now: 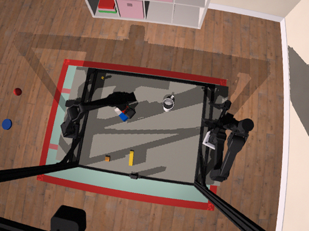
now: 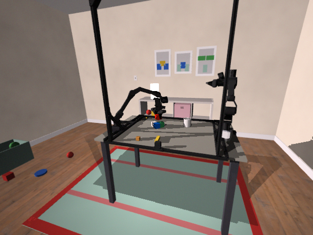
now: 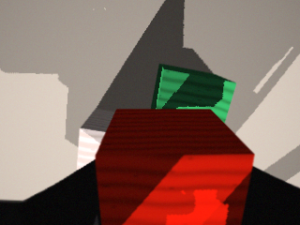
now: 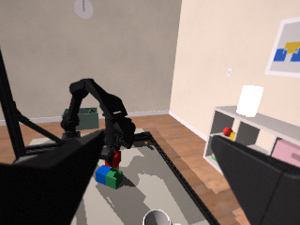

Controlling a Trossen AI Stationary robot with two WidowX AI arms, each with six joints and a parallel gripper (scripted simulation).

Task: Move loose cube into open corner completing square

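My left gripper is now 50 mm to the right of the white cube and 100 mm above it. Round my left hand: green cube 30 mm to the right, 100 mm below; then blue cube 40 mm behind, 10 mm to the left, 100 mm below; then red cube 20 mm below.
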